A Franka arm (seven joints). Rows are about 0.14 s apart.
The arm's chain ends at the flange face. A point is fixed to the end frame.
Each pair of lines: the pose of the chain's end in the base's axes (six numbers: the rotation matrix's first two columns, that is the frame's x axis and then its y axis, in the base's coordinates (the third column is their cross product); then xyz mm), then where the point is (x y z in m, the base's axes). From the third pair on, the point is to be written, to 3 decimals.
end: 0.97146 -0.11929 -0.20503 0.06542 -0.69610 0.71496 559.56 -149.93 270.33
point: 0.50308 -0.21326 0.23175
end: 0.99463 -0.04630 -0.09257 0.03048 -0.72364 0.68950 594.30 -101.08 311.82
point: 0.54724 -0.16602 0.26431
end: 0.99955 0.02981 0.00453 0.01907 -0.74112 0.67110 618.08 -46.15 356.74
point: 0.581 -0.113 0.303
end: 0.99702 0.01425 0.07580 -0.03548 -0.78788 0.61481 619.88 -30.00 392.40
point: 0.586 -0.092 0.332
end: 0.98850 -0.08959 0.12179 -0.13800 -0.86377 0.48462 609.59 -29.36 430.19
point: 0.574 -0.078 0.359
